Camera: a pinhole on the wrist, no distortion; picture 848 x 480 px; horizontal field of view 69.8 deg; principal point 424.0 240.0 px. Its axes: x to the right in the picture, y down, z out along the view. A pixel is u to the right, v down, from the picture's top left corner.
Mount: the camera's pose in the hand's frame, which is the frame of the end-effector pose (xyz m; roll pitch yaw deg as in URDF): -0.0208 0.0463 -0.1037 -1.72 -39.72 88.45
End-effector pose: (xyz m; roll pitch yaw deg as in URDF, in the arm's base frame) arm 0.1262 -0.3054 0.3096 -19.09 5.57 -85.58
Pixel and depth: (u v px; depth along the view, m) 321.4 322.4 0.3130
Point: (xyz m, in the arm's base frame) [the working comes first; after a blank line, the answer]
In the camera's frame: -0.0528 0.0424 0.3130

-0.0262 -0.2538 0.4759
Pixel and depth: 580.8 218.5 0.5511
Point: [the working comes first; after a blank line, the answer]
In the camera's frame: 0.1422 -0.0195 0.5511

0.0765 -0.3290 0.7629
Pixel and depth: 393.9 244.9 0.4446
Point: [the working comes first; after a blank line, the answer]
In the camera's frame: -0.0220 0.0036 0.4446

-0.0414 -0.3013 0.6074
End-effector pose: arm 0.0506 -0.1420 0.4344 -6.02 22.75 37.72
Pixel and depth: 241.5 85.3 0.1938
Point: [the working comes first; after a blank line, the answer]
In the camera's frame: -0.0582 -0.0493 0.1938

0.1456 -0.2236 0.4479
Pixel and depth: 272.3 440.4 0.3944
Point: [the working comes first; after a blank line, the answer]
In the camera's frame: -0.0984 0.1300 0.3944

0.1337 -0.4056 0.6498
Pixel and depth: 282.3 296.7 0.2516
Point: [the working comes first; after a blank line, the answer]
In the camera's frame: -0.0587 0.0235 0.2516

0.1225 -0.2784 0.5193
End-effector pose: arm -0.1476 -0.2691 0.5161 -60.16 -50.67 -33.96
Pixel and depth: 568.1 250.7 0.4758
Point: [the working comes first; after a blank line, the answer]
In the camera's frame: 0.1128 0.0084 0.4758

-0.2602 0.0540 0.6767
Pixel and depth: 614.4 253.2 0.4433
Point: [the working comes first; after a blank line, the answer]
In the camera's frame: 0.1389 0.0096 0.4433

-0.2270 0.0475 0.6523
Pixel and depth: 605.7 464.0 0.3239
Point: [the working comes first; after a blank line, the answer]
In the camera's frame: 0.0968 0.1194 0.3239

-0.2614 -0.0268 0.5061
